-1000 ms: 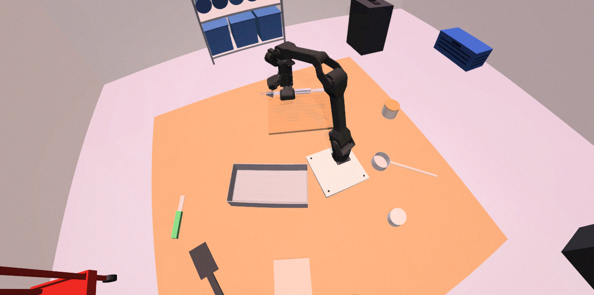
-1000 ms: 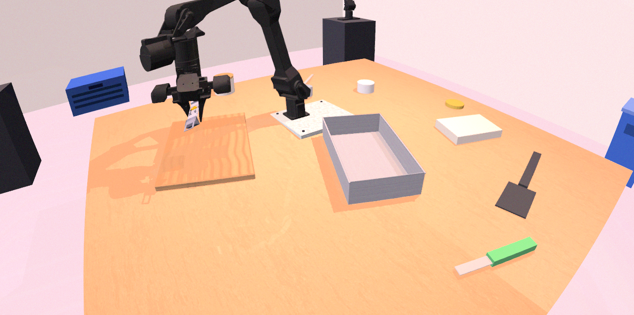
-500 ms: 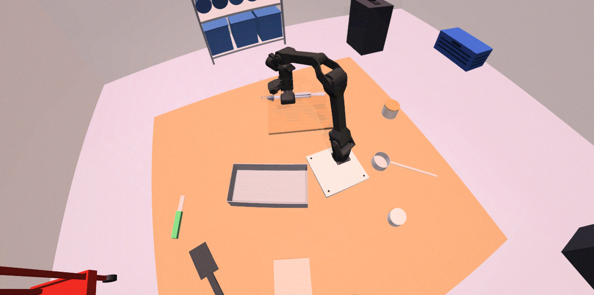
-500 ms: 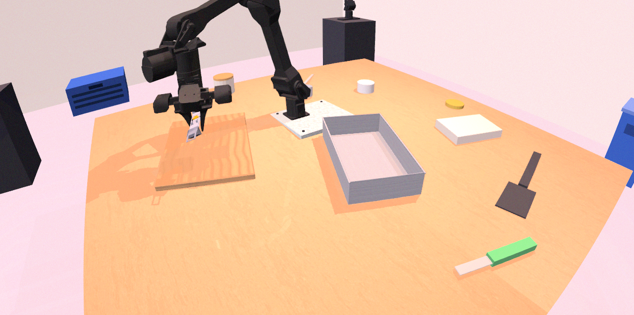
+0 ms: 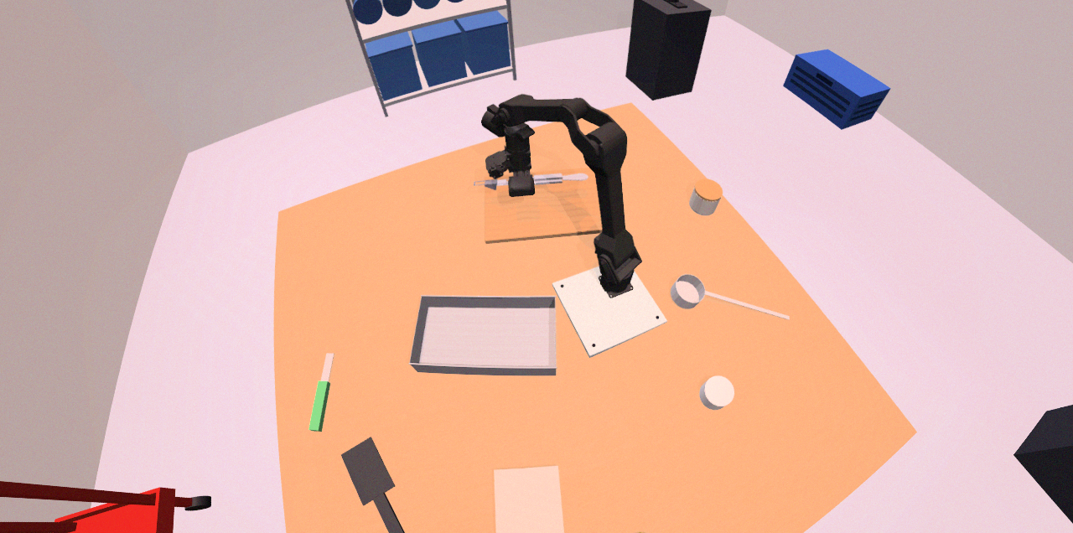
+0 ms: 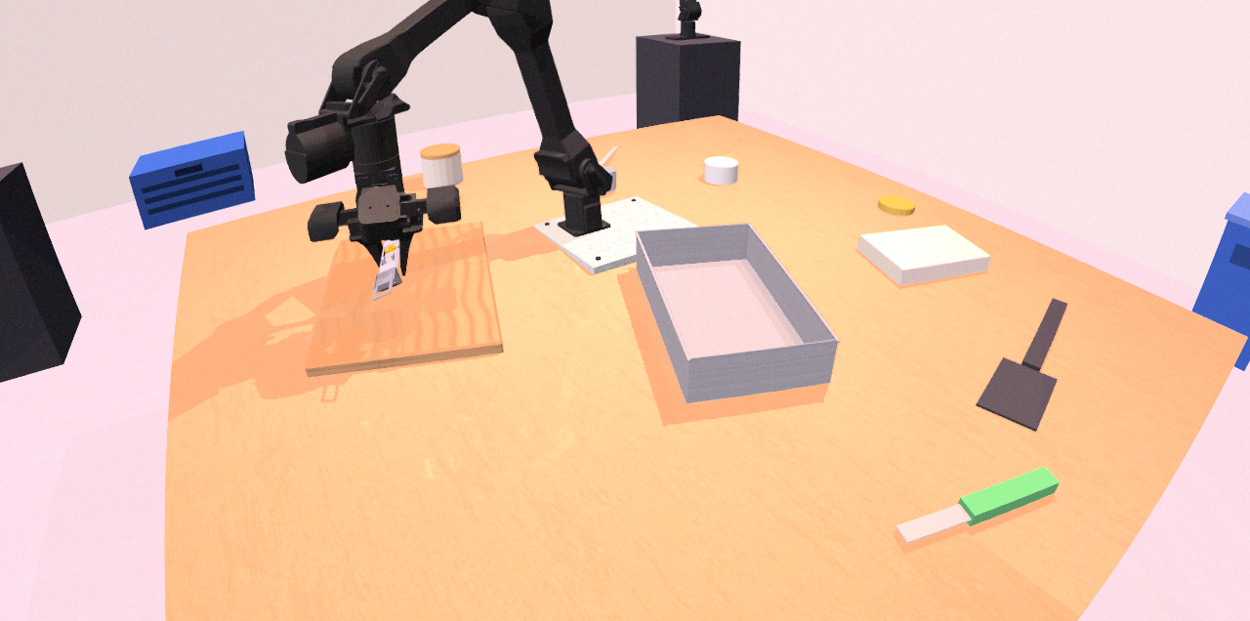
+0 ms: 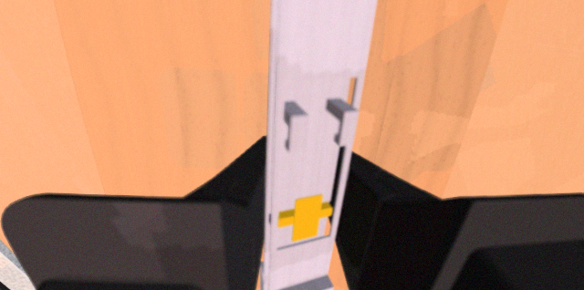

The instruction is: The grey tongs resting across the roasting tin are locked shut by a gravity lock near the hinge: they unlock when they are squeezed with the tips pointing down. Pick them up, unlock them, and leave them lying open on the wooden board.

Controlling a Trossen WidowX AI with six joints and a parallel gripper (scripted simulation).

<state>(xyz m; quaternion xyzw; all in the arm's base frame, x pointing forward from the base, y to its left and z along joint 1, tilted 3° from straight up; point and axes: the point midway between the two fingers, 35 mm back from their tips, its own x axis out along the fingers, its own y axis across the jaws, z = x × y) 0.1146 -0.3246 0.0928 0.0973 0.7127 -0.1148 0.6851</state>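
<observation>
Now: the wooden board 70 mm behind my gripper tip, 50 mm below it and 20 mm to the left of it. The rest, counted from my gripper tip: grey roasting tin: 340 mm to the left, 220 mm ahead, 30 mm below; then white puck: 660 mm to the left, 180 mm behind, 40 mm below; then yellow lock piece: 40 mm above.
</observation>
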